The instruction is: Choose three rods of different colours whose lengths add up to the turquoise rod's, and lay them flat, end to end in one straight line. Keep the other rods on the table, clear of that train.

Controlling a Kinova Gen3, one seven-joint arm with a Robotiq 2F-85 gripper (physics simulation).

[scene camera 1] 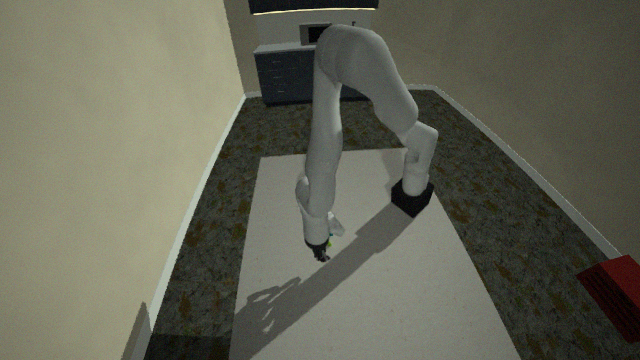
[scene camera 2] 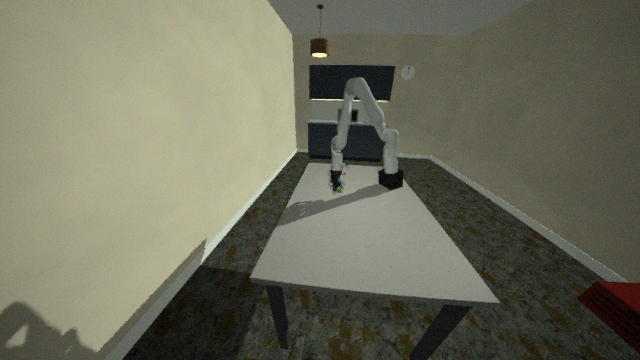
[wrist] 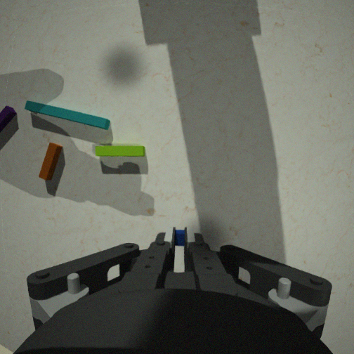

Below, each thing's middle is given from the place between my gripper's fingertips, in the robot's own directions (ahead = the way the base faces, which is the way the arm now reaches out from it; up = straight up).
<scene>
Now: hand 160 mm to the left of the turquoise rod (wrist: 63, 113), 60 mm past it and 50 mm above it.
</scene>
